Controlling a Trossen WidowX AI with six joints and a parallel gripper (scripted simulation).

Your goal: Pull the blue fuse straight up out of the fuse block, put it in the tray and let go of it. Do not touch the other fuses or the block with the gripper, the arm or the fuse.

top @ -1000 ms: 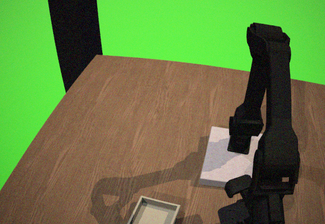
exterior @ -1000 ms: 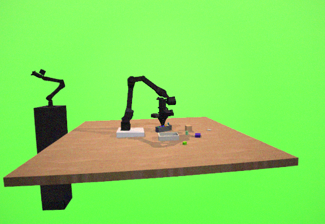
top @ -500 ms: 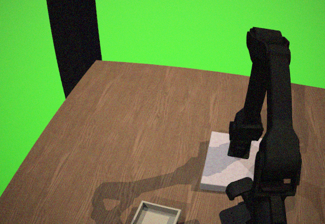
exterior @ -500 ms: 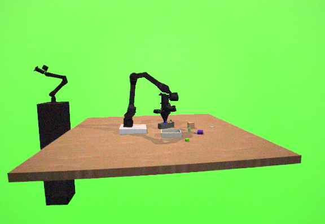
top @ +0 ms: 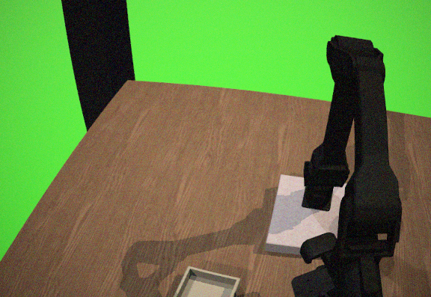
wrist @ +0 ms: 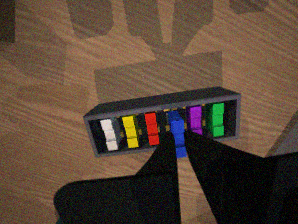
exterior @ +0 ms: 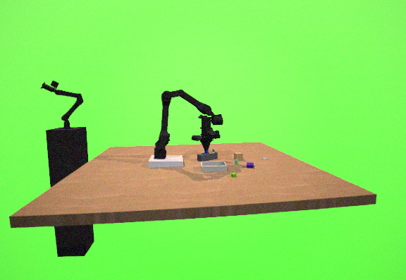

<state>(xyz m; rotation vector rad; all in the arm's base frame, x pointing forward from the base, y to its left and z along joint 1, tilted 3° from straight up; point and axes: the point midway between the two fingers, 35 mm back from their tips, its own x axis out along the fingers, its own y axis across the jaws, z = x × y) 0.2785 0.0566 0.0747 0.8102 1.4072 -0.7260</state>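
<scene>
My gripper tip is now 30 mm above the red fuse, 20 mm short of it and 10 mm to the right of it. Round my gripper tip: purple fuse (30 mm below, 20 mm behind, 10 mm to the right); tan cube (200 mm ahead, 40 mm below, 20 mm to the right); blue fuse (10 mm below).
</scene>
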